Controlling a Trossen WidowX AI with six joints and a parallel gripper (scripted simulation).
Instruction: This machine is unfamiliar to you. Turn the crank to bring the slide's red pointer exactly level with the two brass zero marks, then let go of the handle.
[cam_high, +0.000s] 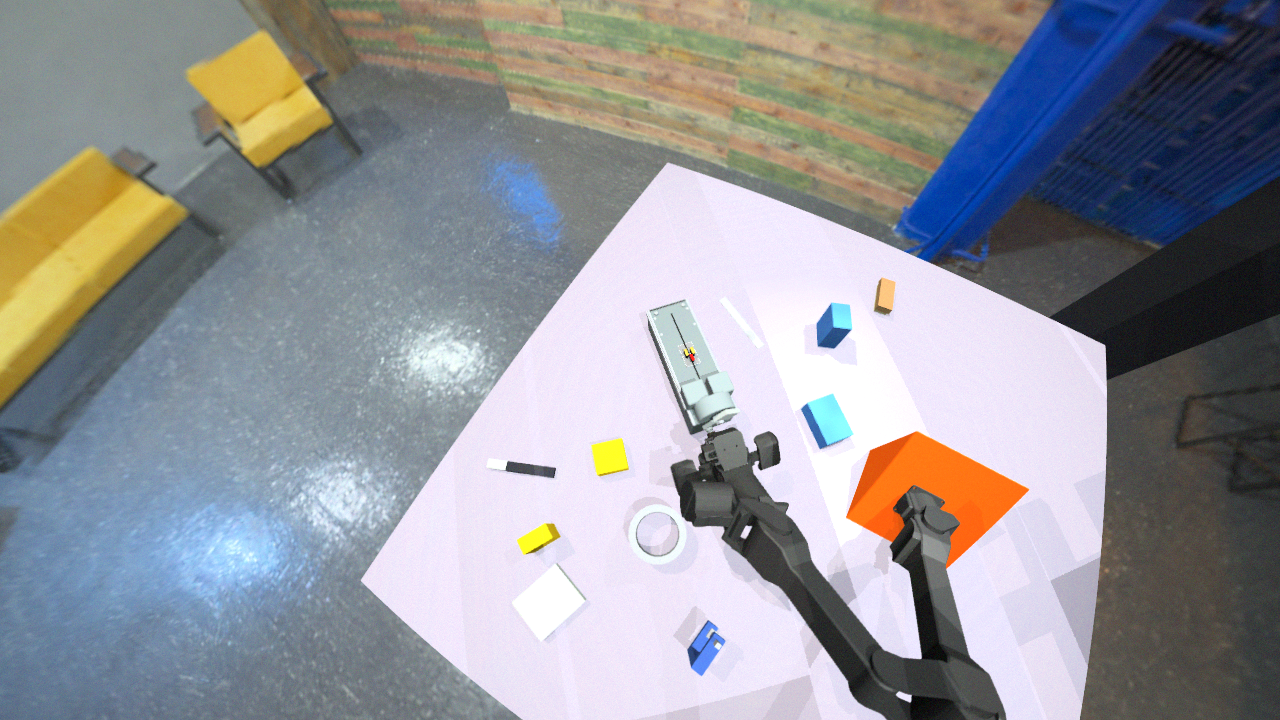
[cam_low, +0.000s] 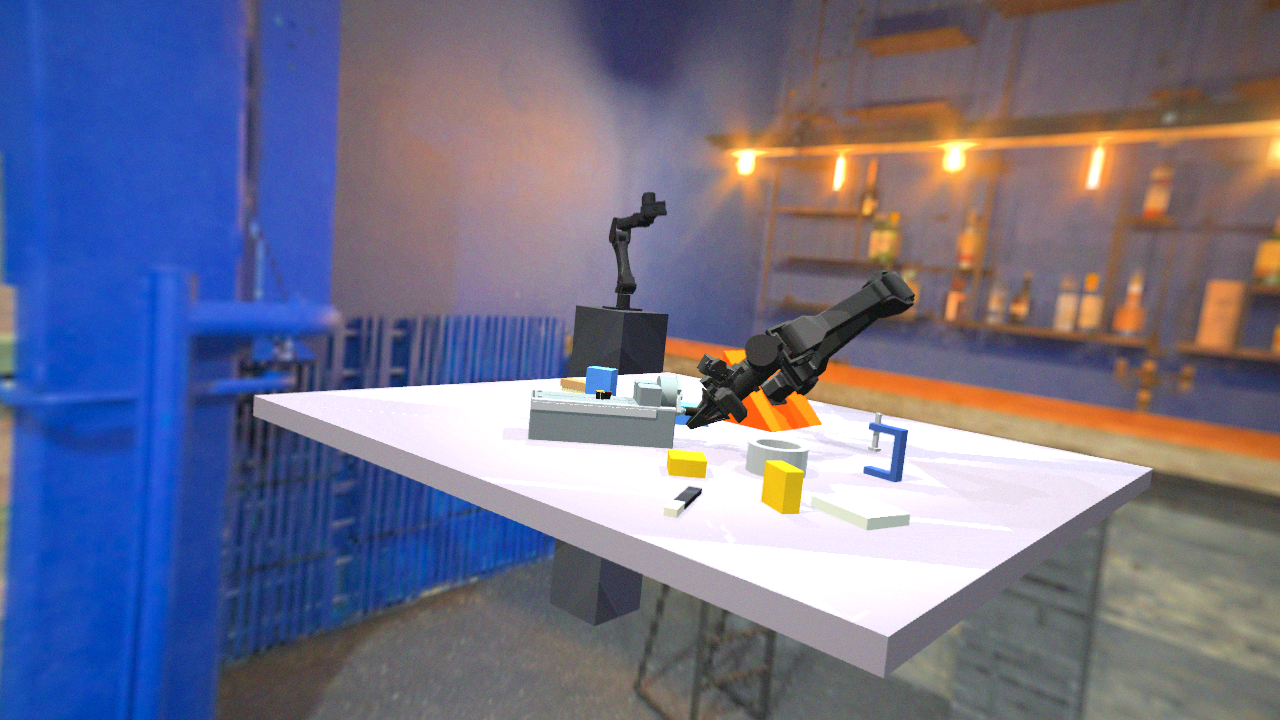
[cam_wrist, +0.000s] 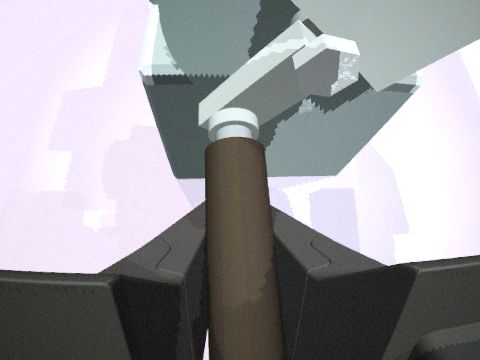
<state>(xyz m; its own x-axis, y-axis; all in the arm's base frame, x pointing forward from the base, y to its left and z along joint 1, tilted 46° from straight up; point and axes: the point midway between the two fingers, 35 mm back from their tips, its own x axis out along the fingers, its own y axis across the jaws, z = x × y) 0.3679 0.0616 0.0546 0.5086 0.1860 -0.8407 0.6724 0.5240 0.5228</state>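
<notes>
My gripper tip is now 1 cm past the brown crank handle, 1 cm to the right of it and 3 cm below it. Also, from my gripper tip: metal strip (6 cm ahead, 29 cm to the right, 4 cm below); then blue clamp (15 cm behind, 31 cm to the left, 2 cm above); then red pointer (10 cm ahead, 11 cm to the right, 4 cm above).
</notes>
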